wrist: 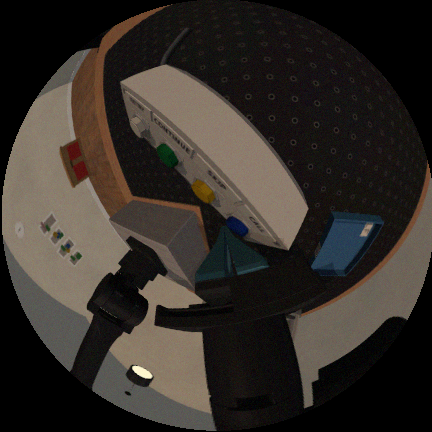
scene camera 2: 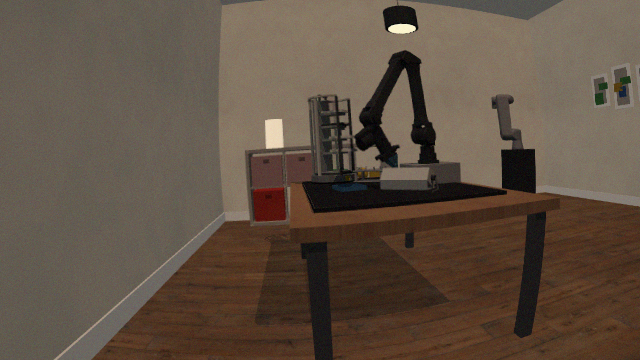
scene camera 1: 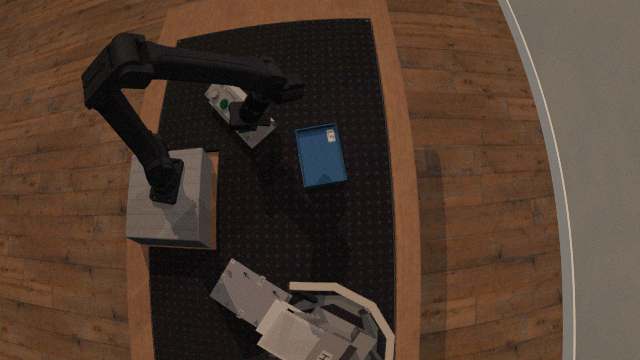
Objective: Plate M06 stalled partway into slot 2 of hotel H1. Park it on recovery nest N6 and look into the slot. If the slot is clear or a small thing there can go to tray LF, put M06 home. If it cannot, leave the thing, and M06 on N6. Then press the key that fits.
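Pixels of known places: gripper, fingertip midpoint: (wrist: 224,229) (scene camera 1: 239,130); arm's base at its link origin: (wrist: 149,255) (scene camera 2: 428,163) (scene camera 1: 167,181).
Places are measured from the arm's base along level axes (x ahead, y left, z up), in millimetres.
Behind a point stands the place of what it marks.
My gripper (wrist: 224,229) {x 175, y 163, z -25 mm} (scene camera 2: 393,161) {x 175, y 163, z -25 mm} is shut and empty, pointing down over the sloped key box (scene camera 1: 259,137) {x 222, y 164, z -64 mm} (scene camera 2: 405,178) {x 162, y 280, z -44 mm} (wrist: 225,130) {x 165, y 265, z -27 mm}. In the wrist view its tips are beside the blue CALL key (wrist: 237,226) {x 190, y 186, z -13 mm}, with the yellow SKIP key (wrist: 203,191) {x 155, y 215, z -13 mm}, green CONTINUE key (wrist: 167,155) {x 119, y 243, z -13 mm} (scene camera 1: 224,103) {x 114, y 239, z -17 mm} and white RETRY key (wrist: 138,126) {x 82, y 272, z -15 mm} further along. Contact with a key cannot be told. Blue tray LF (scene camera 1: 321,160) {x 386, y 125, z -85 mm} (wrist: 345,247) {x 392, y 141, z -85 mm} looks empty. Hotel H1 (scene camera 1: 336,286) {x 482, y -222, z 378 mm} (scene camera 2: 331,178) {x 471, y -213, z -61 mm} stands at the lower edge of scene camera 1. The slot's inside and M06's identity cannot be made out.
A flat grey clipped platform (scene camera 1: 247,295) {x 262, y -249, z -28 mm} lies beside the hotel; its label is unreadable. A pale block (scene camera 1: 290,330) {x 417, y -303, z 299 mm} shows at the hotel. The arm's grey pedestal (scene camera 1: 167,200) {x 20, y -54, z 13 mm} (scene camera 2: 445,172) {x -67, y 77, z -42 mm} (wrist: 160,230) {x 53, y 96, z -28 mm} stands at the table's edge. A cable (wrist: 175,45) {x 66, y 400, z -87 mm} runs from the key box.
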